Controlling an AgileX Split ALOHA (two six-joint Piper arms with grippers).
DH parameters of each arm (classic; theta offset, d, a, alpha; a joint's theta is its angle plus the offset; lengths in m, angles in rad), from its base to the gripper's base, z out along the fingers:
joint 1: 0 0.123 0 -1.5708
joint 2: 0.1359 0 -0.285 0
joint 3: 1.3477 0 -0.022 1.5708
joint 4: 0 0.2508 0 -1.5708
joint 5: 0 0 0.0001 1.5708
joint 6: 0 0.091 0 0
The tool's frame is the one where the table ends.
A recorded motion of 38 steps. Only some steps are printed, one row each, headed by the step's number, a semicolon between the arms.
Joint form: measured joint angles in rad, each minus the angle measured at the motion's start. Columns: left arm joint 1, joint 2, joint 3, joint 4, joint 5, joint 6; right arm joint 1, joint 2, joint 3, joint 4, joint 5, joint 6.
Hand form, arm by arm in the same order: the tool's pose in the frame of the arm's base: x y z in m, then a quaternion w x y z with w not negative. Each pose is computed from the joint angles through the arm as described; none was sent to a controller.
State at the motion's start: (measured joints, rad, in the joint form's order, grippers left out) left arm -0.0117 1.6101 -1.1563 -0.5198 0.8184 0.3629; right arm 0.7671 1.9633 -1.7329 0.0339 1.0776 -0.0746
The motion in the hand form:
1: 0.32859 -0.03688 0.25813 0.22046 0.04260 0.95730 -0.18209; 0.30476 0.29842 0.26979 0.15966 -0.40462 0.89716 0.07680
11: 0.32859 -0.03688 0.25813 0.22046 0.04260 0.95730 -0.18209; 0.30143 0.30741 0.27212 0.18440 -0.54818 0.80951 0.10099
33: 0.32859 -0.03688 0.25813 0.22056 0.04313 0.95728 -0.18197; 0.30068 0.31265 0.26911 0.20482 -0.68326 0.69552 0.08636
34: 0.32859 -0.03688 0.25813 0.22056 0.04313 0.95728 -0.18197; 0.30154 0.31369 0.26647 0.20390 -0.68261 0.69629 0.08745
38: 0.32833 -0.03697 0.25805 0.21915 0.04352 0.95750 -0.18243; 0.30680 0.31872 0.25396 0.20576 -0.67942 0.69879 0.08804
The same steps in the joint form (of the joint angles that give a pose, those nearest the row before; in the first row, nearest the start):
1: 0.0000 0.0000 0.0000 0.0000 0.0000 0.0000; 0.0000 0.0000 0.0000 0.0077 -0.0041 -0.0190
11: 0.0000 0.0000 0.0000 0.0000 0.0000 0.0000; 0.0000 0.0000 0.0000 0.1218 -0.0480 -0.4022
33: 0.0000 0.0000 0.0000 0.0000 0.0000 0.0011; 0.0018 0.0100 0.0000 0.1698 -0.0665 -0.7823
34: 0.0000 0.0000 0.0000 0.0000 0.0000 0.0011; 0.0018 0.0165 0.0000 0.1725 -0.0711 -0.7823
38: 0.0000 0.0000 0.0000 0.0000 0.0031 0.0011; 0.0018 0.0480 0.0000 0.1767 -0.1065 -0.7823

